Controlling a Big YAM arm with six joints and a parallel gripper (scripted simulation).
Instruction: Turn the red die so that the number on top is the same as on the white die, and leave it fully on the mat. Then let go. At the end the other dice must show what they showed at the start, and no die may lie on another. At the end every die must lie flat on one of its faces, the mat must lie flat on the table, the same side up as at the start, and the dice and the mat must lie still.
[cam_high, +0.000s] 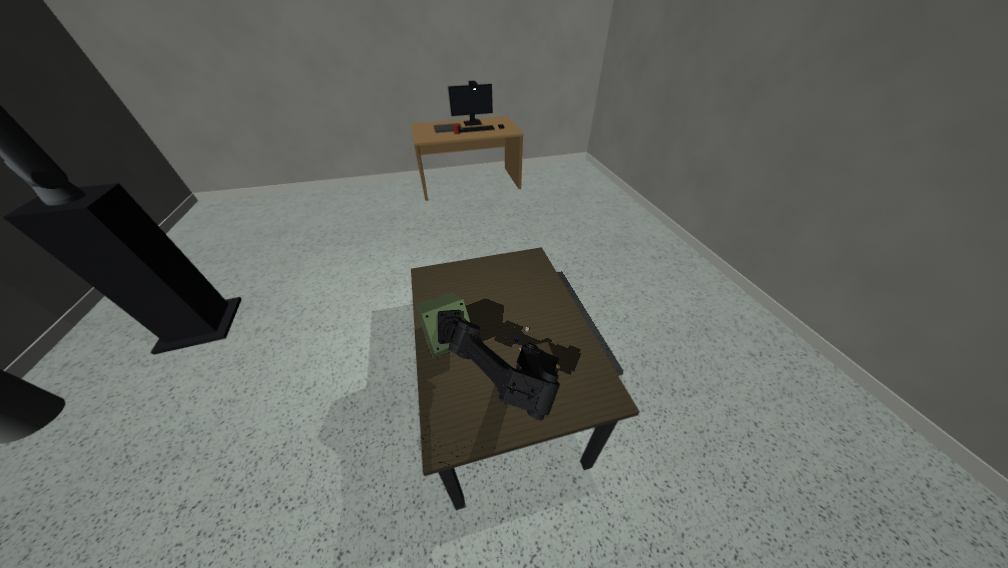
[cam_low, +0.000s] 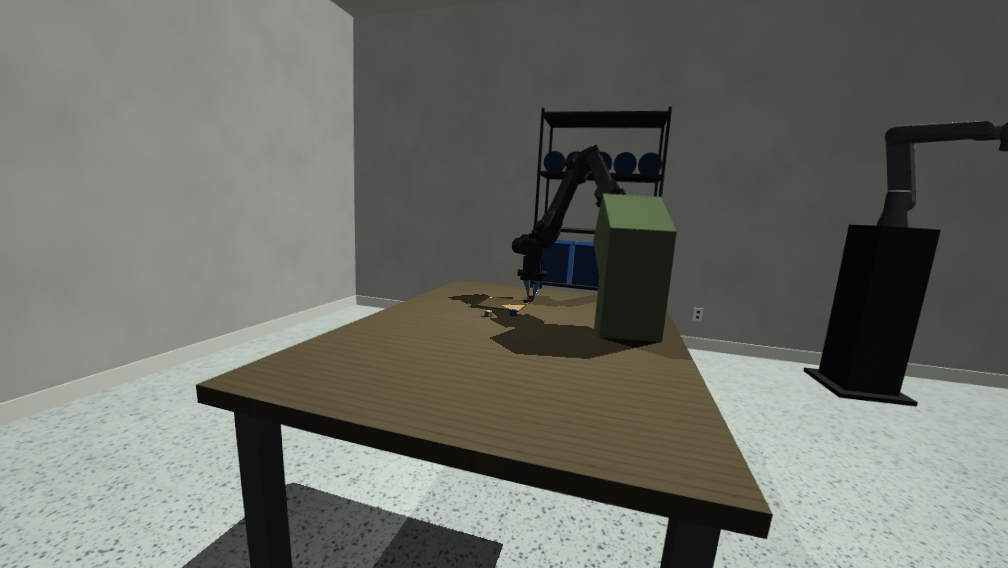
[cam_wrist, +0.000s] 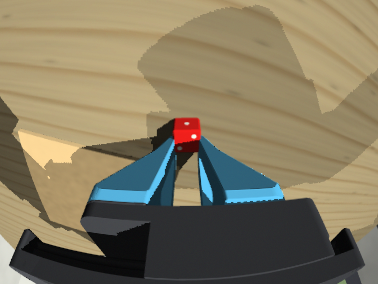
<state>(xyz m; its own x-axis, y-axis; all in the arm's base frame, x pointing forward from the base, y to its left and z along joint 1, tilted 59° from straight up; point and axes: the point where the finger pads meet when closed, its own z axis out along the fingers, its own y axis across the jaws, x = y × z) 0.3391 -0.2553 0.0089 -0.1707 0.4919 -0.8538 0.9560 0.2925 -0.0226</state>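
Right now my hand is 90 mm to the right of the tan mat, 80 mm short of it and 10 mm above it. The rest, counted from my hand: white die (250 mm to the left, 90 mm ahead); red die (10 mm to the right); blue die (210 mm to the left, 20 mm ahead).
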